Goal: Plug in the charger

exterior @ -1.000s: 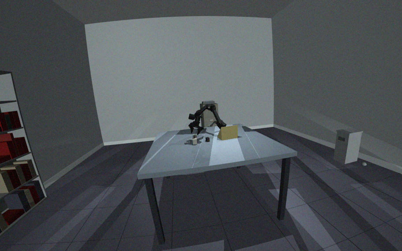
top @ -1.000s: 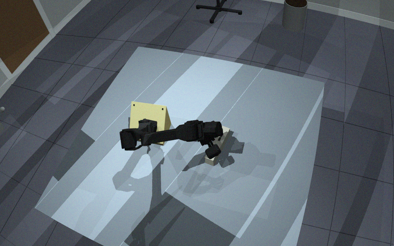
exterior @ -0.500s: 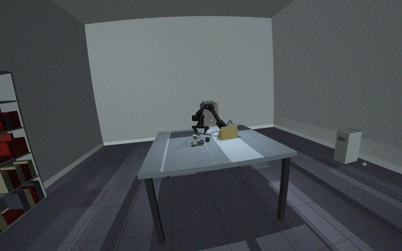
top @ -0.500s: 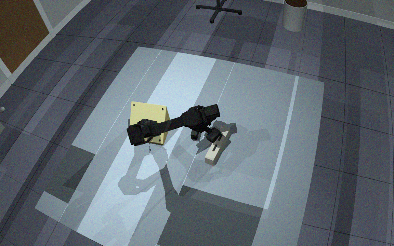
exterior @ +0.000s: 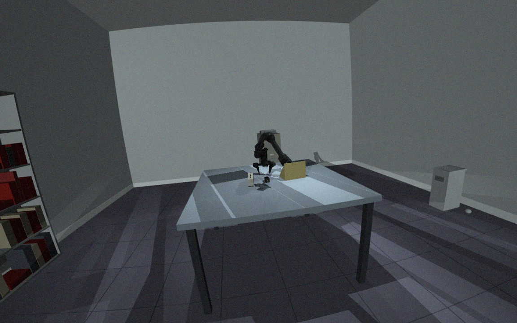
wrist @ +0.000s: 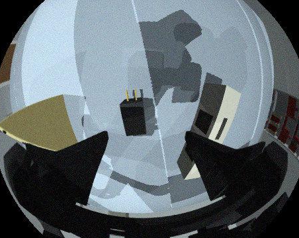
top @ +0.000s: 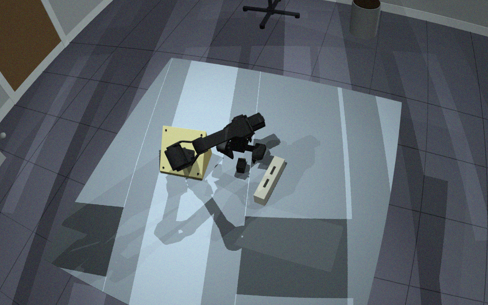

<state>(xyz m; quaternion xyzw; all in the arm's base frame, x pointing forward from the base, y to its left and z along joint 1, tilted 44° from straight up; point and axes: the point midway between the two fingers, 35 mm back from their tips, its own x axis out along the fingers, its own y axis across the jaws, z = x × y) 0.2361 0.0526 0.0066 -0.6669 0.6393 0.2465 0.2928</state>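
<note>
The black two-prong charger is 20 mm behind my gripper tip, 20 mm to the left of it and 50 mm below it.
</note>
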